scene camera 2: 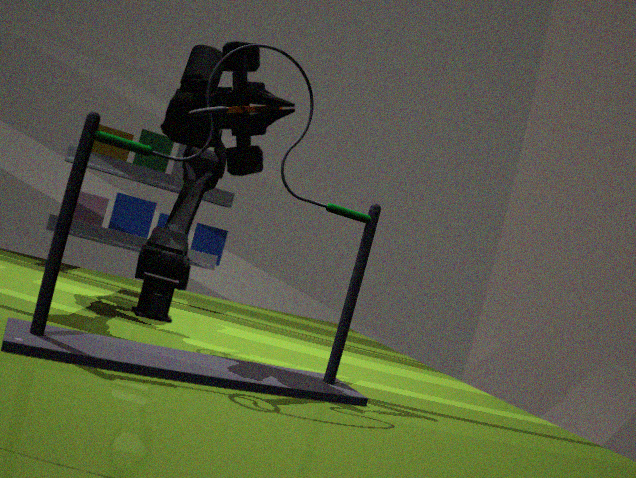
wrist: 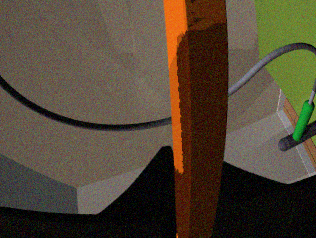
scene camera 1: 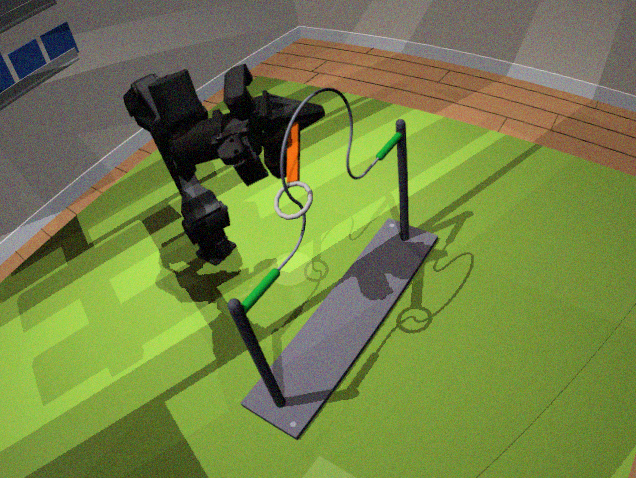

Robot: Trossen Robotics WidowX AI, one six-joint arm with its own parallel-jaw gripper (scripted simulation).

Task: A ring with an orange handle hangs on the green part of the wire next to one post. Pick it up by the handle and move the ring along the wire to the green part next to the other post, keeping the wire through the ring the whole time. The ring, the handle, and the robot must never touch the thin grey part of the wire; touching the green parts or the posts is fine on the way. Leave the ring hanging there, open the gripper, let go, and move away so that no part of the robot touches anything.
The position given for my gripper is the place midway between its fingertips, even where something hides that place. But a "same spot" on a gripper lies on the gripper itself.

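Scene:
I can see my gripper in scene camera 1 point(324, 110), and scene camera 2 and the wrist view show it too. On my gripper, point(scene camera 2: 248, 92) and point(wrist: 100, 214) are the same spot.

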